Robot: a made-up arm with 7 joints.
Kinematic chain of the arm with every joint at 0, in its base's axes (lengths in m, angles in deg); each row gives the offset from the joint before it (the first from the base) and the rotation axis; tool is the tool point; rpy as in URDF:
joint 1: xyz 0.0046 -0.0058 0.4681 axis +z
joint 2: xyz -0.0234 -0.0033 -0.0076 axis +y
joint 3: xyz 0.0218 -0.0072 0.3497 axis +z
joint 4: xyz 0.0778 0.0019 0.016 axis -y
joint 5: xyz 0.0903 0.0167 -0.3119 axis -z
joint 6: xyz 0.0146 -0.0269 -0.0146 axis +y
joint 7: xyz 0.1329 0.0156 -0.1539 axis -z
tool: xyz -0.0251 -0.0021 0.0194 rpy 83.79 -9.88 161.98
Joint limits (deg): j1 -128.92..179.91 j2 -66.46..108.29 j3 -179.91..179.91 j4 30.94..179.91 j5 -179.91..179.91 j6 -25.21..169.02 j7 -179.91..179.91
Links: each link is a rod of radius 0.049 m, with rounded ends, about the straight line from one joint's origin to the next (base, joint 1, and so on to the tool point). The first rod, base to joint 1, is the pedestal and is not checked.
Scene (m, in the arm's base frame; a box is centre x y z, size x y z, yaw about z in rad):
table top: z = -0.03
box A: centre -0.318 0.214 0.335 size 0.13 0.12 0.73 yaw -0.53
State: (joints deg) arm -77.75 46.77 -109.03 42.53 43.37 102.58 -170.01
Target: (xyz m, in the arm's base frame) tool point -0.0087 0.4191 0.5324
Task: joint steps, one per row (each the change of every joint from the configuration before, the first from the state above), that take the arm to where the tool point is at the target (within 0.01 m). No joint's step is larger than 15 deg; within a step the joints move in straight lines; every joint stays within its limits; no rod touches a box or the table.
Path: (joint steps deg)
1: -2.85 -0.53 -13.98 12.15 7.03 11.26 -1.98
2: -2.86 -0.52 -13.97 12.15 7.03 11.26 -1.98
3: -2.85 -0.53 -13.98 12.16 7.03 11.26 -1.98
4: -2.86 -0.53 -13.98 12.15 7.03 11.26 -1.98
5: -2.85 -0.53 -13.98 12.15 7.03 11.26 -1.98
6: -5.81 -4.89 4.65 -10.37 -7.00 -13.32 1.87
7: -5.80 -4.90 4.64 -10.38 -7.00 -13.31 1.87
8: -5.80 -4.89 4.65 -10.37 -7.00 -13.31 1.88
9: -5.81 -4.90 4.64 -10.38 -7.00 -13.31 1.87
10: -5.80 -4.89 4.65 -10.37 -7.00 -13.31 1.87
11: -5.80 -4.90 4.64 -10.37 -6.99 -13.32 1.87

